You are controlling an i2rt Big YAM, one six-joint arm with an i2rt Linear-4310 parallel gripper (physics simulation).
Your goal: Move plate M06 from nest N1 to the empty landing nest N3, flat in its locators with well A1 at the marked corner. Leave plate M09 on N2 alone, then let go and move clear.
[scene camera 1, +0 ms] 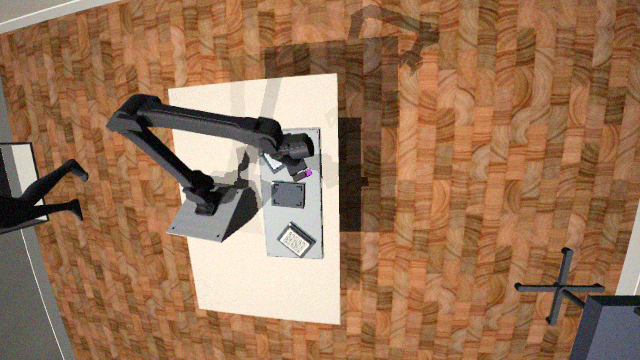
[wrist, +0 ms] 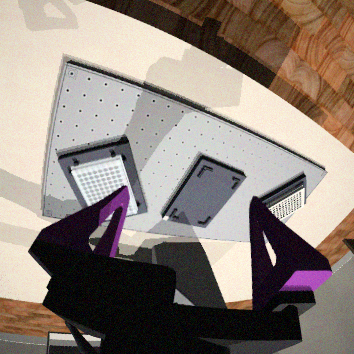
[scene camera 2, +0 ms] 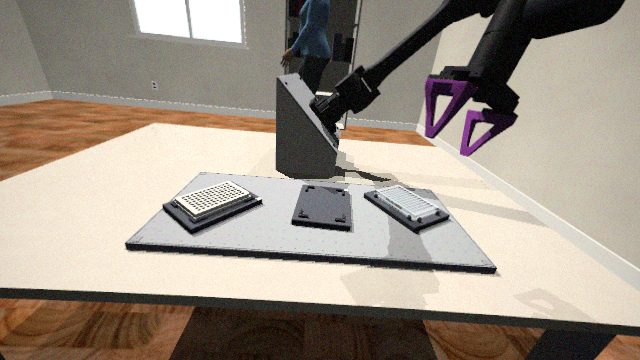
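The empty landing nest N3 [scene camera 1: 288, 195] [scene camera 2: 322, 206] [wrist: 215, 182], a dark block with corner locators, lies mid-board. A clear plate [scene camera 1: 273, 161] [scene camera 2: 407, 201] [wrist: 100, 185] sits on an angled dark nest at one end. A cream plate with dark wells [scene camera 1: 296, 239] [scene camera 2: 212, 198] [wrist: 289, 204] sits on another angled nest at the other end. No labels are readable, so I cannot tell which plate is M06, nor see the A1 marks. My gripper [scene camera 1: 302, 175] [scene camera 2: 448, 145] [wrist: 188, 196] is open and empty, high above the board; its purple fingers partly cover both plates in the wrist view.
The grey perforated board [scene camera 1: 290, 216] [scene camera 2: 280, 240] [wrist: 85, 110] lies on the cream table [scene camera 1: 270, 295] [scene camera 2: 100, 260]. The wedge-shaped arm base [scene camera 1: 200, 227] [scene camera 2: 305, 135] stands behind the board. A person [scene camera 2: 315, 40] stands beyond the table.
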